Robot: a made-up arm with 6 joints.
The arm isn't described. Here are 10 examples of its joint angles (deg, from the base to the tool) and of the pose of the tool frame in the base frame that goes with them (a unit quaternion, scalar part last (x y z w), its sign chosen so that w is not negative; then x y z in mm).
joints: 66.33 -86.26 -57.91 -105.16 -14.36 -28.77
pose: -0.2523 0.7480 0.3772 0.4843 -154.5 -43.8 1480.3
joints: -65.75 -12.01 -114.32 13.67 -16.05 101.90
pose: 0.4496 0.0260 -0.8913 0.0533 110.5 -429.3 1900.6
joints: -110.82 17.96 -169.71 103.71 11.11 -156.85
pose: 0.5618 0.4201 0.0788 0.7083 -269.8 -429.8 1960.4
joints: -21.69 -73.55 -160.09 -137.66 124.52 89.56
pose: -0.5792 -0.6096 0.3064 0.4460 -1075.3 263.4 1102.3
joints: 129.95 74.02 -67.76 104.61 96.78 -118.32
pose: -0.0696 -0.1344 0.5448 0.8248 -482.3 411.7 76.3
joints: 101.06 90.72 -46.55 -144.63 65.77 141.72
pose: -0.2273 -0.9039 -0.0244 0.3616 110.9 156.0 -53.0
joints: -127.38 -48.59 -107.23 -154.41 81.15 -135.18
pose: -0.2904 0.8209 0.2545 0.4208 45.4 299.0 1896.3
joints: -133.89 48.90 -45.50 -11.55 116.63 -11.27
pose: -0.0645 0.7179 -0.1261 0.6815 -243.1 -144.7 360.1
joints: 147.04 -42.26 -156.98 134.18 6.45 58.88
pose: -0.1019 0.4149 0.8680 0.2531 556.9 -216.3 1928.6
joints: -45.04 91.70 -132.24 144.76 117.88 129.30
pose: 0.0776 0.7607 0.4901 0.4185 825.4 -711.7 332.8
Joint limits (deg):
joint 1: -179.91..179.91
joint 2: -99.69..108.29
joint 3: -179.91..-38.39
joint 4: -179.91..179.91
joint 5: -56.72..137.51
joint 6: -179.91..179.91
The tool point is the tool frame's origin. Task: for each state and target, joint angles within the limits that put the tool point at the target. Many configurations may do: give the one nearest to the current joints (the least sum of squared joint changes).
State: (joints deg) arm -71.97 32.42 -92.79 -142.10 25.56 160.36
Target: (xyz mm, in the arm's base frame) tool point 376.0 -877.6 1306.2
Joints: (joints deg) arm -64.46 7.54 -96.56 -141.99 24.70 160.09
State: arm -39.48 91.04 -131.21 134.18 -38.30 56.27
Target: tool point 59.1 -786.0 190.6
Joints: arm -72.34 76.96 -107.96 134.14 -56.72 53.28
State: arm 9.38 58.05 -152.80 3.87 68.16 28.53
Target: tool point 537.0 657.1 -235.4
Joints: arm 53.85 108.29 -136.49 8.98 64.24 25.98
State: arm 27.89 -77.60 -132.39 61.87 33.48 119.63
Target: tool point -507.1 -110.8 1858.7
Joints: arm 11.85 -60.90 -121.65 62.16 39.69 120.15
